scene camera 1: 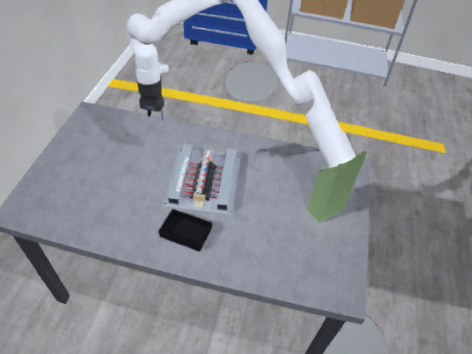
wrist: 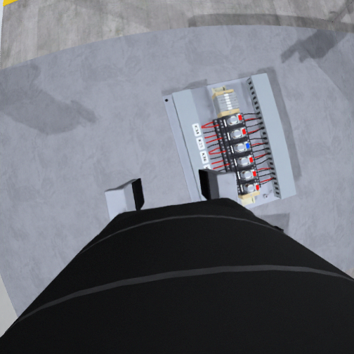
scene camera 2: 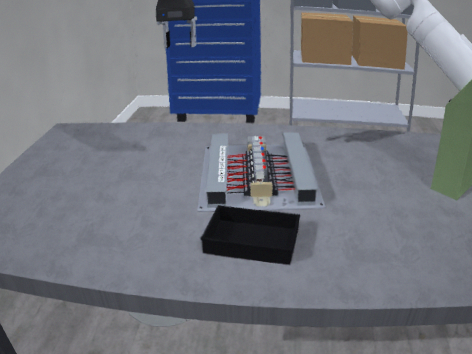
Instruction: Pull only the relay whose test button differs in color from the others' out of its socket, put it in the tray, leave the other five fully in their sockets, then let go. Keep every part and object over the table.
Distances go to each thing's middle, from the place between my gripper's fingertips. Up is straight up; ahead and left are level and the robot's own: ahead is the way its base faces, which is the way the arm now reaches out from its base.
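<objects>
You'd find the panel plate (scene camera 2: 238, 200) 32 cm below my hand, 1 cm to the right of it and 17 cm behind it.
</objects>
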